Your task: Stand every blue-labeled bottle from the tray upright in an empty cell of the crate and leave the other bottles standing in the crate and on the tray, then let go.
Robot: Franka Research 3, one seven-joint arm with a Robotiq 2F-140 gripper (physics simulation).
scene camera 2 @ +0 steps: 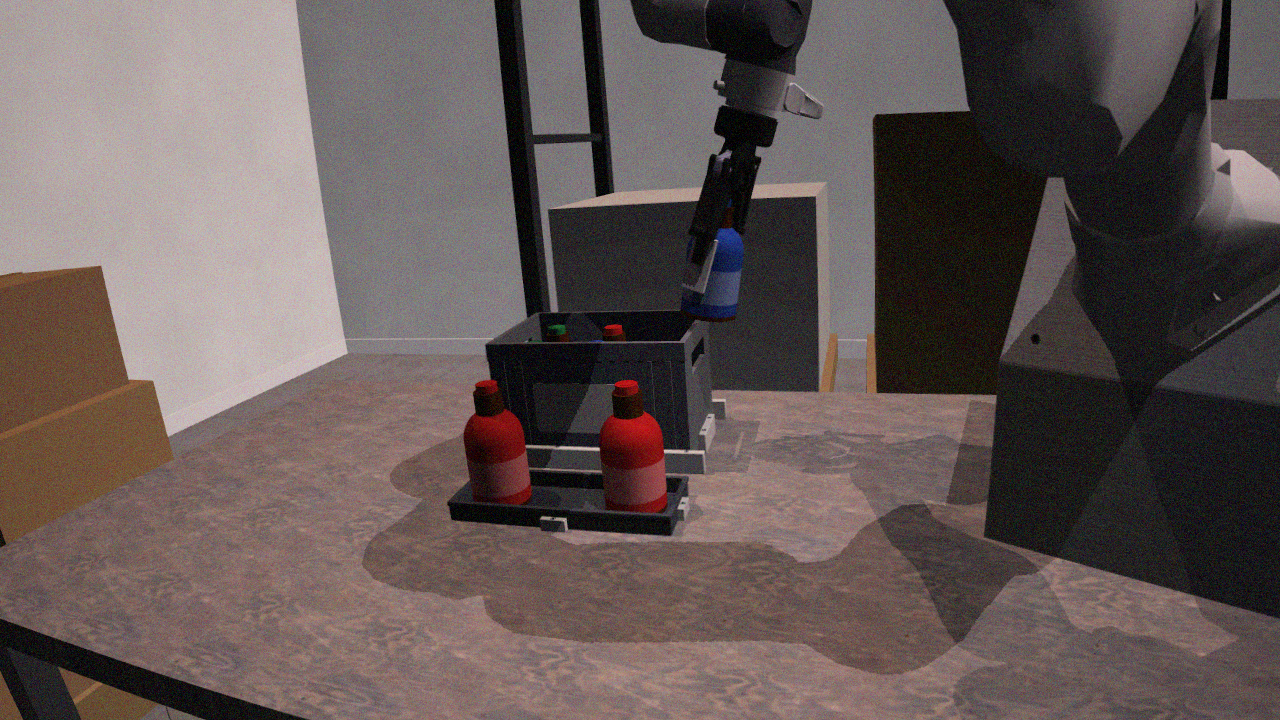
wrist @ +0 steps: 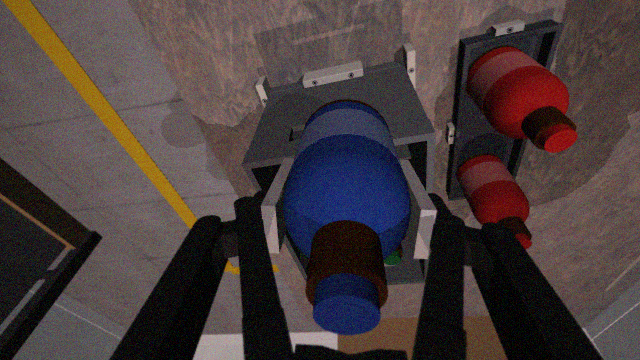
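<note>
My gripper [scene camera 2: 716, 241] [wrist: 344, 177] is shut on a blue bottle [scene camera 2: 723, 273] [wrist: 345, 185] and holds it slightly tilted, near the right end of the crate and at or above its rim. The dark grey crate [scene camera 2: 590, 349] [wrist: 345, 100] is partly hidden by the bottle in the wrist view. Inside it show a green cap [scene camera 2: 556, 330] [wrist: 393, 257], a red cap [scene camera 2: 613, 331] and a bit of blue between them in the scene view. Two red bottles [scene camera 2: 496, 456] [scene camera 2: 633, 461] [wrist: 517, 92] [wrist: 492, 190] stand on the black tray [scene camera 2: 608, 519] [wrist: 455, 100].
Pale brackets [scene camera 2: 617, 458] [wrist: 332, 75] sit around the crate's base, and smaller ones edge the tray. The robot's dark pedestal [scene camera 2: 1118, 483] stands at the right of the table [scene camera 2: 268, 555]. A grey box [scene camera 2: 778, 295] and a black frame [scene camera 2: 523, 179] stand behind.
</note>
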